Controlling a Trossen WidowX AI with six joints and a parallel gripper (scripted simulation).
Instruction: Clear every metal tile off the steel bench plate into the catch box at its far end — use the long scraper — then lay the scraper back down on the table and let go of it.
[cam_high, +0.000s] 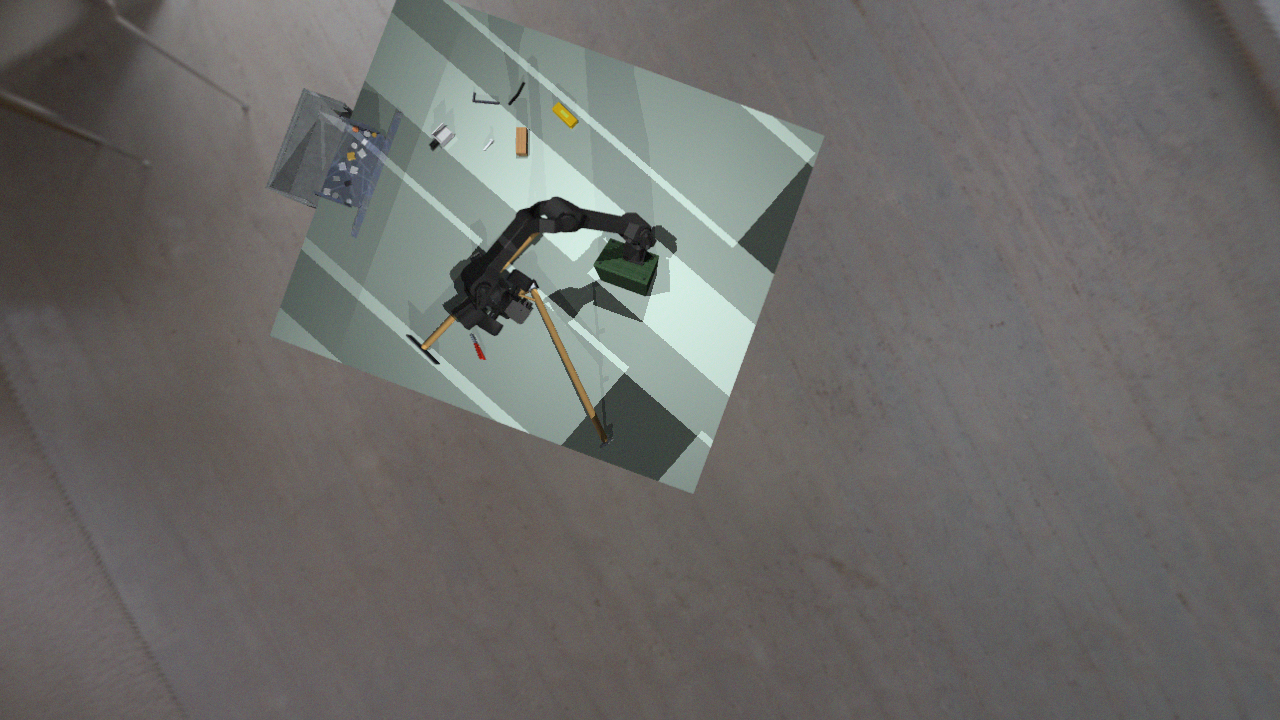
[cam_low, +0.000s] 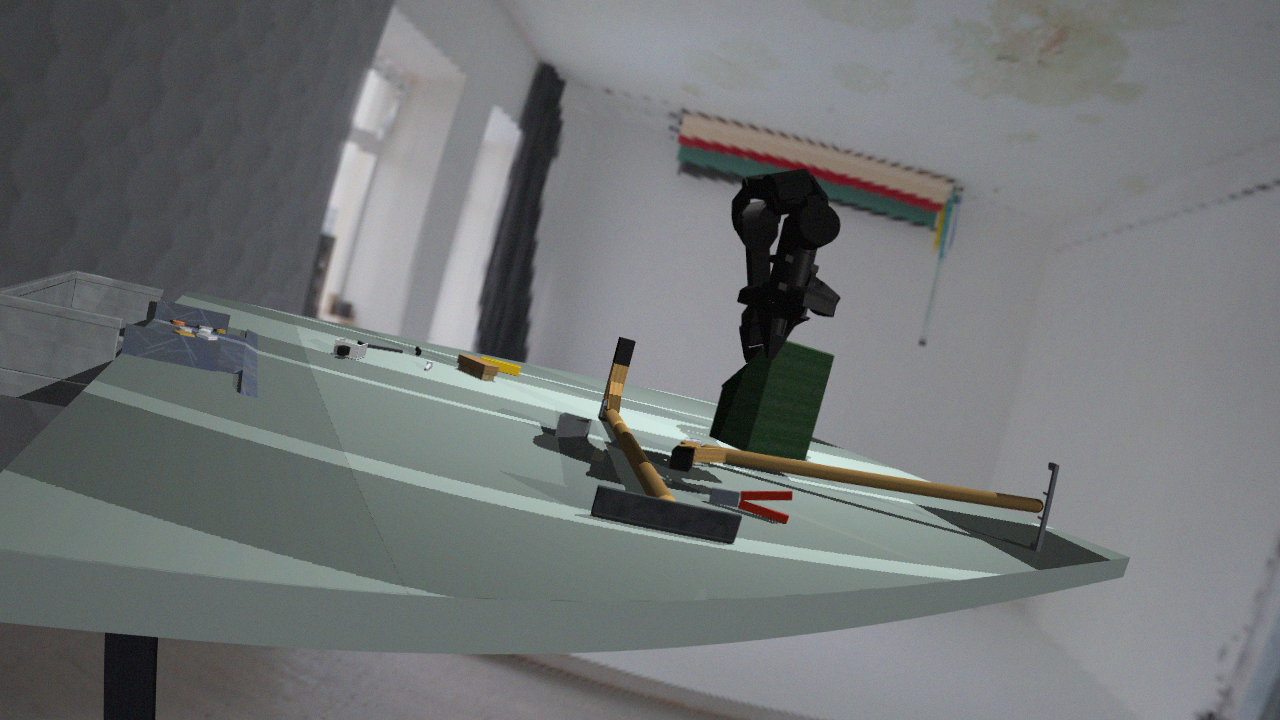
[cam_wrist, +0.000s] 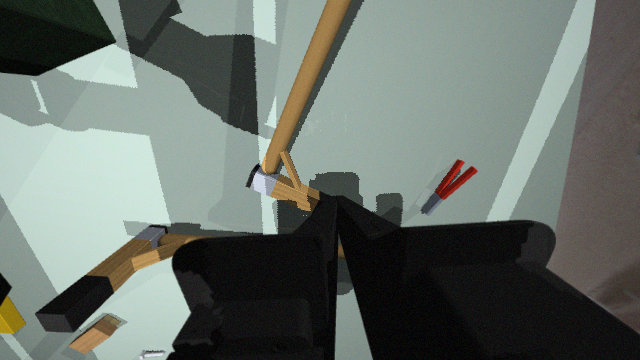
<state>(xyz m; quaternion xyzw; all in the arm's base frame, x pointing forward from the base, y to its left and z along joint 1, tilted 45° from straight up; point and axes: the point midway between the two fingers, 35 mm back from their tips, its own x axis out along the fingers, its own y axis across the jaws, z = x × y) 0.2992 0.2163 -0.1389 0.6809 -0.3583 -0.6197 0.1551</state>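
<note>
The long scraper is 170 mm ahead of my gripper tip, 40 mm to the right of it and 110 mm below it. Round my gripper tip: wooden block (190 mm ahead, 550 mm to the right, 160 mm below); small grey box (210 mm ahead, 120 mm to the right, 170 mm below); red-handled tool (140 mm ahead, 150 mm to the left, 160 mm below).
</note>
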